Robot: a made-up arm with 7 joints.
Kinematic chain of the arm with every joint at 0, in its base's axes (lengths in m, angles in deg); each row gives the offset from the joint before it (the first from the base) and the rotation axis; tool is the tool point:
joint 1: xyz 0 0 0.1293 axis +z
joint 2: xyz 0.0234 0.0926 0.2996 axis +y
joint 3: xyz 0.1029 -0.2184 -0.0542 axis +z
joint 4: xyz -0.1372 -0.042 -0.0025 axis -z
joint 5: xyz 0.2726 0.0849 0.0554 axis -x
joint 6: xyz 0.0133 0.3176 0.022 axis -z
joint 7: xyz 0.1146 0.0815 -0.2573 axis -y
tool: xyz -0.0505 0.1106 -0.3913
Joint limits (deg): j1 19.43..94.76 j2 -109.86..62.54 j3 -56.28..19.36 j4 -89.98..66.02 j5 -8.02..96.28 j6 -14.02..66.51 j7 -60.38..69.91
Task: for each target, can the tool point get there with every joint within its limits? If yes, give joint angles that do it. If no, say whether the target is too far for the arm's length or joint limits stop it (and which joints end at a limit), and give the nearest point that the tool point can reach.
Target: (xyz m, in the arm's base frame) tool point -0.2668 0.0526 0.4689
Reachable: no: joint limits stop it (at a limit: joint 2, joint 3, joint 5, joint 6, joint 7) | nearest point -0.4759 0.0938 0.4418 | short by 0.215 m
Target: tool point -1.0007 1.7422 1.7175
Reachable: no: too far | nearest point -0.4314 0.7937 1.0053 | short by 1.316 m
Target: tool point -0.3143 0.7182 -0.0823
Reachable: yes | joints 81.38 -30.52 -18.06 -55.39 31.58 -2.48 37.89
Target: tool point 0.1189 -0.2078 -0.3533
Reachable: yes | joints 51.21 23.51 -32.43 19.03 49.11 39.73 -44.28
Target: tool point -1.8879 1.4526 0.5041
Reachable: no: too far | nearest point -0.8269 0.6599 0.4623 | short by 1.325 m
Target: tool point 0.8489 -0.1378 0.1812
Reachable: yes | joints 40.34 -14.60 -37.42 -5.75 56.51 47.25 60.04
